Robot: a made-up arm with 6 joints.
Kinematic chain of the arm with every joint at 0, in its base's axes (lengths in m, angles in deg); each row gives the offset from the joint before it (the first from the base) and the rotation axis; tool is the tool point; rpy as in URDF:
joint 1: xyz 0 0 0.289 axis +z
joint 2: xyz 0 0 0 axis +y
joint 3: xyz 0.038 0 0.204 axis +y
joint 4: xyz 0.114 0 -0.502 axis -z
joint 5: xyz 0 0 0 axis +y
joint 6: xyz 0.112 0 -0.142 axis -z
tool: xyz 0 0 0 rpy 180 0 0
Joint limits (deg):
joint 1: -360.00..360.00
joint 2: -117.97..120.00
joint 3: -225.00..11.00
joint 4: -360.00..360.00
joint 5: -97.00..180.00
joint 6: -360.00..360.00
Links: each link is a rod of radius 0.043 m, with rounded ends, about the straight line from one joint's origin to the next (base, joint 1, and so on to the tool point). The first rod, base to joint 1, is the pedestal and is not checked.
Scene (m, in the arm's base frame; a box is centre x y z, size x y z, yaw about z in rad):
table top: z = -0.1
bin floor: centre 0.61 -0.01 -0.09 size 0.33 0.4 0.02 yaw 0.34
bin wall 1: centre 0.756 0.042 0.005 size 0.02 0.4 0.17 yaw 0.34
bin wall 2: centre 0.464 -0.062 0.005 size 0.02 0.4 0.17 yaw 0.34
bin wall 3: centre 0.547 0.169 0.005 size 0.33 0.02 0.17 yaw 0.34
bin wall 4: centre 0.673 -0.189 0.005 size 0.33 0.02 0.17 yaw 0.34
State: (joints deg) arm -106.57 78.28 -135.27 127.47 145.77 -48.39
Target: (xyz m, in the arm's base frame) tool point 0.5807 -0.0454 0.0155
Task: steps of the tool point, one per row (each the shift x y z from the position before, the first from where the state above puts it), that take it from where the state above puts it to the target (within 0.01 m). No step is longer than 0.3 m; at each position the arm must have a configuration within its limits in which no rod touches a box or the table.
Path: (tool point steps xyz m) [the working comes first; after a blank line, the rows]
Joints at the target: -172.74 -63.41 -225.00 139.06 125.69 -48.39
Straight joint move there: clear.

1: -0.0757 0.0285 0.2526
2: -0.0243 0.1164 0.2317
3: 0.0461 0.1751 0.1769
4: 0.1184 0.1933 0.0960
5: 0.1730 0.1705 0.0009
6: 0.1936 0.1153 -0.0942
7: 0.1718 0.0443 -0.1748
8: 0.1096 -0.0232 -0.2288
9: 0.0188 -0.0696 -0.2481
10: -0.0816 -0.0840 -0.2297

